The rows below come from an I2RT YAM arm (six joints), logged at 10 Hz.
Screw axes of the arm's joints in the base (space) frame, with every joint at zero. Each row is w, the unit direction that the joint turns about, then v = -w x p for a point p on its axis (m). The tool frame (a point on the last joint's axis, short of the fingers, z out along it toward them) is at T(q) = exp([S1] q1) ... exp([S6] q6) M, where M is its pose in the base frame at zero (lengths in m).
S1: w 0 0 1 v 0 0 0
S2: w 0 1 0 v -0.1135 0 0.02
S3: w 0 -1 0 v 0.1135 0 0.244
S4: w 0 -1 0 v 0.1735 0 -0.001
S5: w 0 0 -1 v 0 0.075 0
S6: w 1 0 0 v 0 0.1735 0
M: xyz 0.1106 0 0.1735 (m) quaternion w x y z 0.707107 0 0.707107 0
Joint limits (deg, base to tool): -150..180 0..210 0..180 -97..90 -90..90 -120..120
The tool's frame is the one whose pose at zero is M.
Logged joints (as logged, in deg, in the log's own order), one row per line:
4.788, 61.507, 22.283, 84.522, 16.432, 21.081
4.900, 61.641, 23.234, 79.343, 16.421, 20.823
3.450, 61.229, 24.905, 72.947, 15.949, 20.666
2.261, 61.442, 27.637, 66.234, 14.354, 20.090
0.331, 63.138, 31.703, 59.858, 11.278, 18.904
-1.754, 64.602, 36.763, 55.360, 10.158, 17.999
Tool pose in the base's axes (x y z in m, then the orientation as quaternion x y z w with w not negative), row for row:
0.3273, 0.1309, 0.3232, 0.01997, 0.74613, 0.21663, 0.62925
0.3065, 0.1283, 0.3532, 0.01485, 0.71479, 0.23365, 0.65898
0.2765, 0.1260, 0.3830, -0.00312, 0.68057, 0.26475, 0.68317
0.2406, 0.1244, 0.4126, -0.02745, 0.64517, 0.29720, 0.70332
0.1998, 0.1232, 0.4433, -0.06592, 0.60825, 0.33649, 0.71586
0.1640, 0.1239, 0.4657, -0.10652, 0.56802, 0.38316, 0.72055
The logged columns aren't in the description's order. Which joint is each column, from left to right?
Columns, left to right: q5, q3, q1, q2, q4, q6.
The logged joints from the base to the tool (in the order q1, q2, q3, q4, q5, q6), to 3 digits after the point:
22.283, 84.522, 61.507, 16.432, 4.788, 21.081
23.234, 79.343, 61.641, 16.421, 4.900, 20.823
24.905, 72.947, 61.229, 15.949, 3.450, 20.666
27.637, 66.234, 61.442, 14.354, 2.261, 20.090
31.703, 59.858, 63.138, 11.278, 0.331, 18.904
36.763, 55.360, 64.602, 10.158, -1.754, 17.999

